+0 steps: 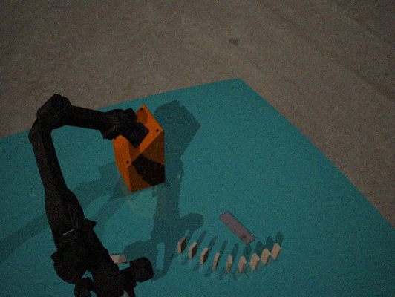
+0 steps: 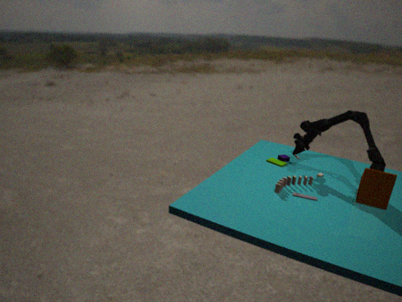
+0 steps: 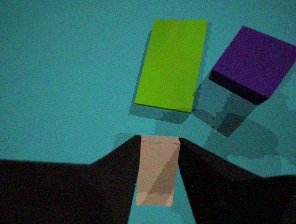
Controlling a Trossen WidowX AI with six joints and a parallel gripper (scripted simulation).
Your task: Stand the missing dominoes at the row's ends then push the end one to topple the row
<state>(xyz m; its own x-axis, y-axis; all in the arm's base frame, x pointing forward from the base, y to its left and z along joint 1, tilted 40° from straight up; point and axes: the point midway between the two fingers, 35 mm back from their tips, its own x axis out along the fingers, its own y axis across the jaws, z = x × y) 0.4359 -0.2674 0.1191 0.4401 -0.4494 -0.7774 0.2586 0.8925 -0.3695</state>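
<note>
Now: gripper tip 100 mm short of the green slab, 20 mm to the left of it and 80 mm above it. From my gripper tip the other things lie so: flat grey strip: 120 mm behind, 400 mm to the left, 80 mm below; purple block: 60 mm ahead, 100 mm to the right, 70 mm below.
</note>
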